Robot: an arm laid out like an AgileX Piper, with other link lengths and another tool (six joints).
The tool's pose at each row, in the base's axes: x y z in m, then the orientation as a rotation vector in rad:
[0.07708 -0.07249 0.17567 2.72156 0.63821 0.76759]
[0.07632 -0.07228 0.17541 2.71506 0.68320 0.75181]
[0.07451 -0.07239 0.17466 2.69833 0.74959 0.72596]
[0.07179 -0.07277 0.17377 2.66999 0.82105 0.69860]
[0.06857 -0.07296 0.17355 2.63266 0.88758 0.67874]
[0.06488 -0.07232 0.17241 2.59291 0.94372 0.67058]
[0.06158 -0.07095 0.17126 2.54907 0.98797 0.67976]
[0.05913 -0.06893 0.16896 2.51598 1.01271 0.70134]
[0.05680 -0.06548 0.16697 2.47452 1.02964 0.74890]
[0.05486 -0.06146 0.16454 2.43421 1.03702 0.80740]
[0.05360 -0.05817 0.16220 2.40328 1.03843 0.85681]
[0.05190 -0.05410 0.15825 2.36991 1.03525 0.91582]
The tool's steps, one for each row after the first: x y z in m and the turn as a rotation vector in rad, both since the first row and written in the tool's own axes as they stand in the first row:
[-0.00060 -0.00053 -0.00022 0.00994 -0.00517 -0.03099]
[-0.00236 -0.00131 -0.00057 0.01942 -0.01435 -0.07957]
[-0.00502 -0.00222 -0.00126 0.02246 -0.02364 -0.13568]
[-0.00767 -0.00324 -0.00280 0.01795 -0.02814 -0.19155]
[-0.01069 -0.00545 -0.00393 0.00894 -0.02565 -0.24095]
[-0.01308 -0.00818 -0.00491 -0.00705 -0.01243 -0.28299]
[-0.01501 -0.01157 -0.00455 -0.02185 0.00688 -0.30766]
[-0.01604 -0.01607 -0.00454 -0.04524 0.04398 -0.32732]
[-0.01670 -0.02108 -0.00402 -0.07043 0.08812 -0.33901]
[-0.01713 -0.02519 -0.00312 -0.09051 0.12513 -0.34450]
[-0.01825 -0.03068 -0.00120 -0.11282 0.16904 -0.34636]

